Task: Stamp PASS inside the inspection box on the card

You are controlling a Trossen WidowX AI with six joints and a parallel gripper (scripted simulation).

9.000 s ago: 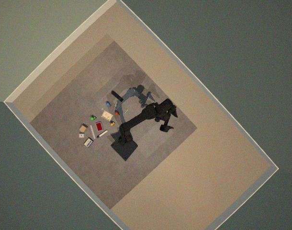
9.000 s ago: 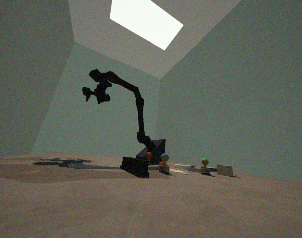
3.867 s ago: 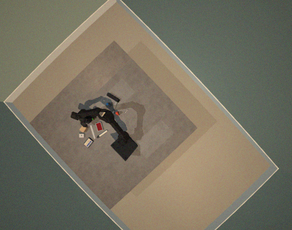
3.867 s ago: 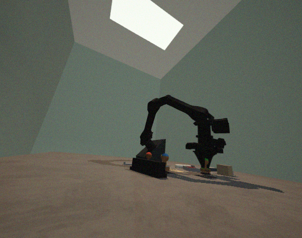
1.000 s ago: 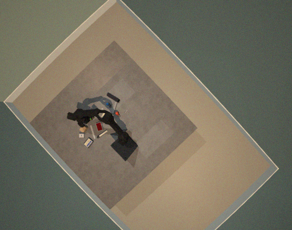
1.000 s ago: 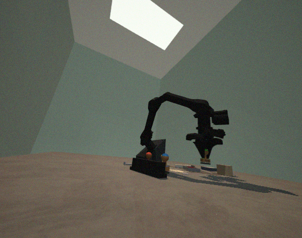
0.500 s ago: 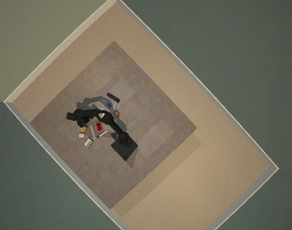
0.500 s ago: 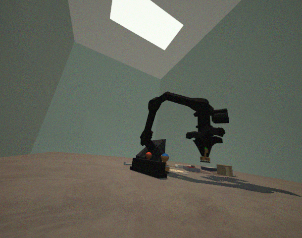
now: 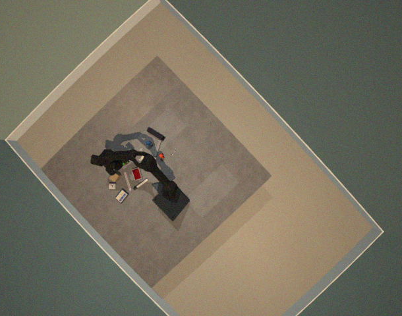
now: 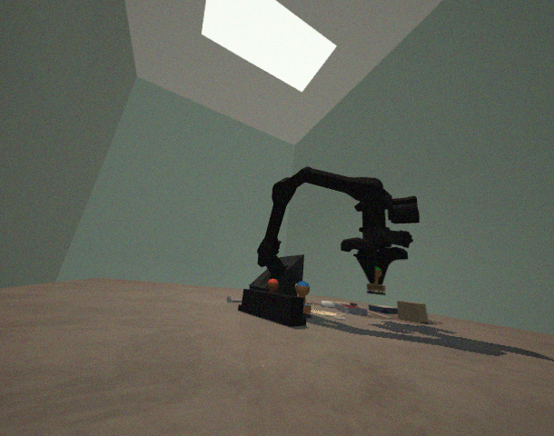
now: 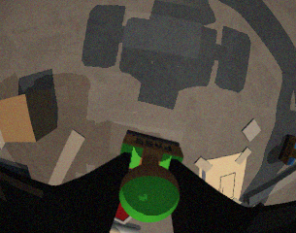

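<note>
The red ink pad lies 100 mm behind my gripper tip, 30 mm to the left of it and 80 mm below it. From my gripper tip the other things lie so: tan box: 10 mm ahead, 150 mm to the left, 60 mm below; then green-knobbed stamp: right at my gripper tip; then cream card: 90 mm behind, 110 mm to the right, 80 mm below.
</note>
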